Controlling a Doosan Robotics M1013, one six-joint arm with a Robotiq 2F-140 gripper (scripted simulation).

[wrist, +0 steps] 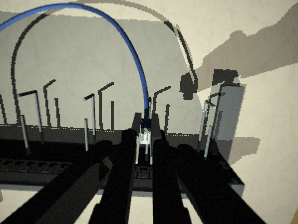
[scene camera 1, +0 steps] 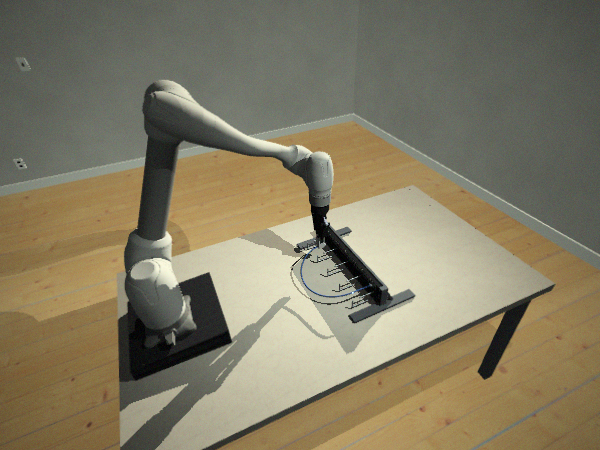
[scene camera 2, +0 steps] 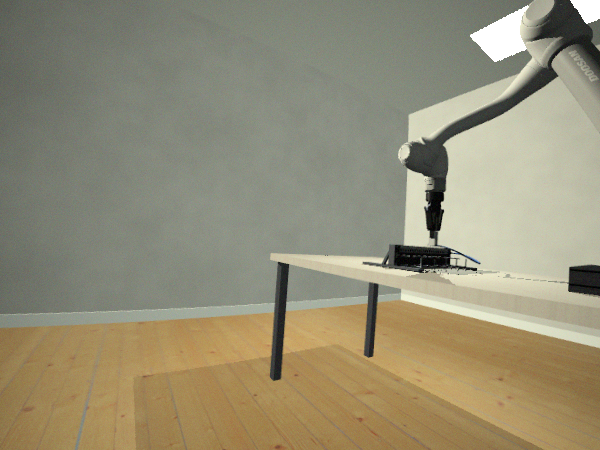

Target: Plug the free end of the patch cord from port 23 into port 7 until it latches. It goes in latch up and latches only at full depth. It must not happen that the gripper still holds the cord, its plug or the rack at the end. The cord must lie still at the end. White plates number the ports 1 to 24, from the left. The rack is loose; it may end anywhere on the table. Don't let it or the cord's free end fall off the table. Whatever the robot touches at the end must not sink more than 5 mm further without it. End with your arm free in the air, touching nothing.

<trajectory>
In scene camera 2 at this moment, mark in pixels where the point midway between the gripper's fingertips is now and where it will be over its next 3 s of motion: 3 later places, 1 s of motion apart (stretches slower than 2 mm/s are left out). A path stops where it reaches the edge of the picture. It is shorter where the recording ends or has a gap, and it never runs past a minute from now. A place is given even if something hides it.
My gripper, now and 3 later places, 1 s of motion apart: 433,246; 428,250; 425,252; 420,251
</trajectory>
